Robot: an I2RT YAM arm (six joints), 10 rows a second.
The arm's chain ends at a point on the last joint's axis. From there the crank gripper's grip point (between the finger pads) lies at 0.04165 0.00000 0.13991 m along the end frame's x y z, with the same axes.
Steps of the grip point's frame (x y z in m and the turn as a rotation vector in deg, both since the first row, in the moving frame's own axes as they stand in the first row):
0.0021 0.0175 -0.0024 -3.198 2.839 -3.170
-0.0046 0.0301 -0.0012 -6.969 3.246 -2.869
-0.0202 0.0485 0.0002 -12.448 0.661 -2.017
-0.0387 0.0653 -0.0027 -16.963 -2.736 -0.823
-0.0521 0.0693 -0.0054 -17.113 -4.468 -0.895
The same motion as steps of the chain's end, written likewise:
-0.0049 0.0123 0.0000 -3.198 2.839 -3.170
-0.0128 0.0156 0.0023 -6.969 3.246 -2.869
-0.0223 0.0199 0.0038 -12.448 0.661 -2.017
-0.0324 0.0247 0.0015 -16.963 -2.736 -0.823
-0.0416 0.0282 -0.0021 -17.113 -4.468 -0.895

